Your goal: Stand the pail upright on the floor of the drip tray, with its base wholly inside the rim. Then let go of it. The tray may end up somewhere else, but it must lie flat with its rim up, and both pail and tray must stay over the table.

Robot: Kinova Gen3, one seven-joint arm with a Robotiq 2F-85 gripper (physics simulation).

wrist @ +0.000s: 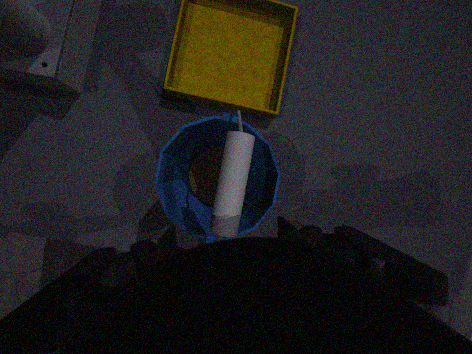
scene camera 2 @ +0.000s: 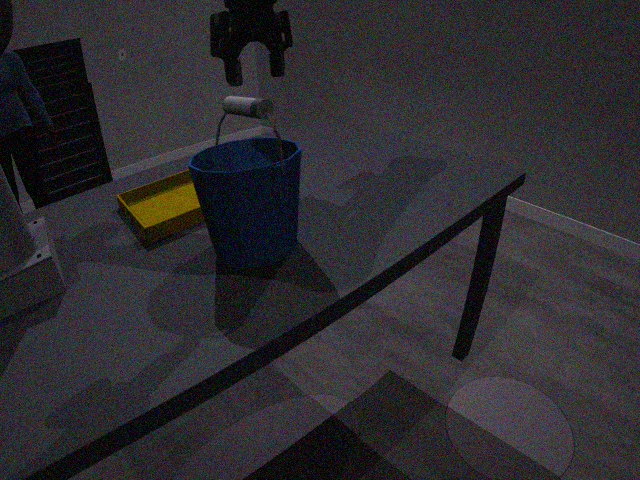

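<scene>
The blue pail (scene camera 2: 250, 206) (wrist: 172, 200) stands upright on the table, beside the tray and apart from it in the wrist view. Its wire bail is up, with a white grip (scene camera 2: 247, 106) (wrist: 233, 180) above the pail's mouth. The yellow drip tray (scene camera 2: 173, 204) (wrist: 227, 57) lies flat with its rim up; in the scene view the pail hides its right part. My gripper (scene camera 2: 256, 77) (wrist: 227, 232) is open and empty, its fingertips a little above the white grip. The pail's base on the table is partly in shadow.
The table's front edge (scene camera 2: 310, 325) runs diagonally in front of the pail. A pale robot base (scene camera 2: 25, 279) (wrist: 77, 50) stands at the left of the table. A person in a blue top (scene camera 2: 18, 98) and a dark slatted panel (scene camera 2: 67, 124) are beyond the table.
</scene>
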